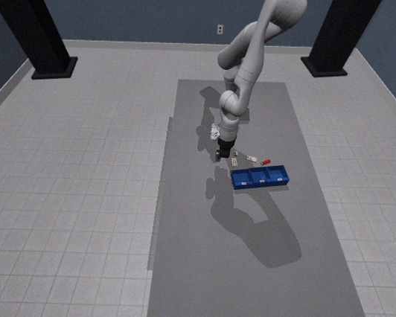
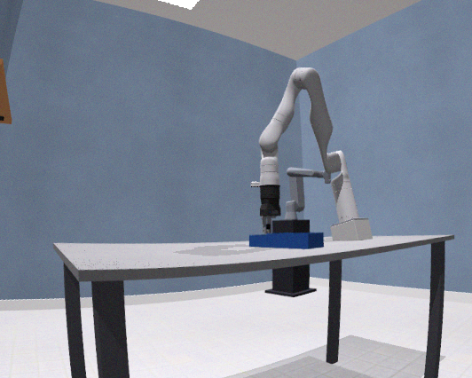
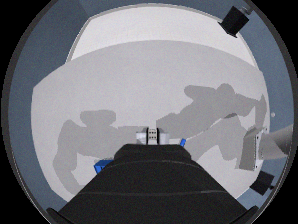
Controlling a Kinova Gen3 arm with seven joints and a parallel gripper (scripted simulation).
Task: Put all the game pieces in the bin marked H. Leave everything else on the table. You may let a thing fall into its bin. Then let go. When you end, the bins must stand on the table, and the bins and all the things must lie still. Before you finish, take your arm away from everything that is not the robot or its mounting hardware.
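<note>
Now: the blue three-compartment bin 180 mm to the left of my hand, 110 mm ahead of it and 40 mm below it. The rest, counted from my hand: blue piece 60 mm below, 60 mm behind, 50 mm to the left; then die 10 mm below; then grey-white piece 110 mm to the left, 50 mm below, 50 mm behind.
</note>
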